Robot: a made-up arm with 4 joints.
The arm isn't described. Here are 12 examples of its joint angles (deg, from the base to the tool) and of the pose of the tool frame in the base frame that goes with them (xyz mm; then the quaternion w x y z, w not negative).
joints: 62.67 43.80 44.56 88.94
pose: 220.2 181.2 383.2 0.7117 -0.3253 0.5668 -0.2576
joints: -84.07 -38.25 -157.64 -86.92
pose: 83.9 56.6 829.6 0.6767 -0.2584 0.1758 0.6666
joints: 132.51 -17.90 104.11 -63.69
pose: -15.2 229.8 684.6 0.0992 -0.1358 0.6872 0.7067
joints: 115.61 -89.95 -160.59 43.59
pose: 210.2 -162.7 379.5 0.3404 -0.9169 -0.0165 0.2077
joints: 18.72 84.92 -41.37 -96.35
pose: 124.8 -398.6 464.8 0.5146 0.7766 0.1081 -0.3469
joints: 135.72 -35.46 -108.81 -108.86
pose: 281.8 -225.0 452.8 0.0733 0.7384 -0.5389 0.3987
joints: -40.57 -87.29 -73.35 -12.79
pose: 245.8 96.8 569.5 0.9060 -0.2107 0.2146 0.2978
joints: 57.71 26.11 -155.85 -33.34
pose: -30.0 -236.0 680.2 0.4952 0.5067 -0.5167 -0.4806
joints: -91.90 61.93 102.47 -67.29
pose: 33.3 -415.7 506.1 0.2045 0.5267 0.4458 -0.6943
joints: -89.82 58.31 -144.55 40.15
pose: 41.1 61.5 581.6 0.0907 0.0283 -0.9934 0.0643
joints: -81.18 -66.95 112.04 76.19
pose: 109.0 -366.4 874.5 0.4536 0.8302 -0.2028 -0.2525
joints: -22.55 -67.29 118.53 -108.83
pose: 130.0 -483.8 585.4 0.1681 0.1620 -0.6239 0.7458
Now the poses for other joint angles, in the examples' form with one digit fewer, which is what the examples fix.
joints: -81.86 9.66 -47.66 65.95
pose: 427 -112 739 0.253 -0.526 -0.687 -0.434
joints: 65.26 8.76 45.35 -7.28
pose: 241 181 382 0.543 0.121 0.829 0.062
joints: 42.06 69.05 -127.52 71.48
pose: 91 -244 757 0.207 0.125 0.297 0.924
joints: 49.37 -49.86 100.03 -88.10
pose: 88 -64 239 0.038 -0.209 0.977 -0.028
